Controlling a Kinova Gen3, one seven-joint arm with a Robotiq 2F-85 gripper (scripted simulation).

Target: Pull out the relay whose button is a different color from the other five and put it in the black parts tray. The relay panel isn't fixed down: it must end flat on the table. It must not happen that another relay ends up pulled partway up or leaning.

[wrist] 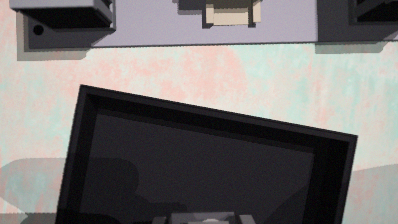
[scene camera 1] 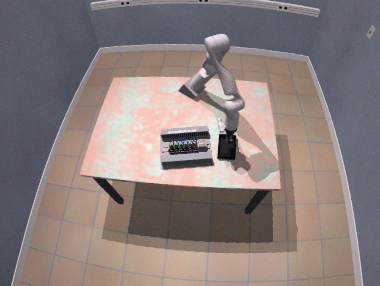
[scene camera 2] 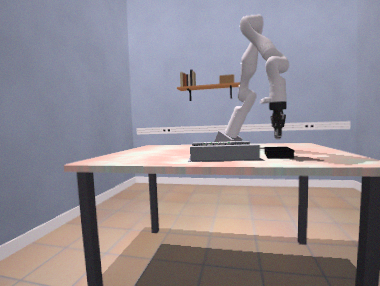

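I see a black parts tray (wrist: 139, 152), and it is 0.26 m from the lens. There is a grey relay panel (wrist: 44, 31) as well, which I find 0.28 m from the lens.
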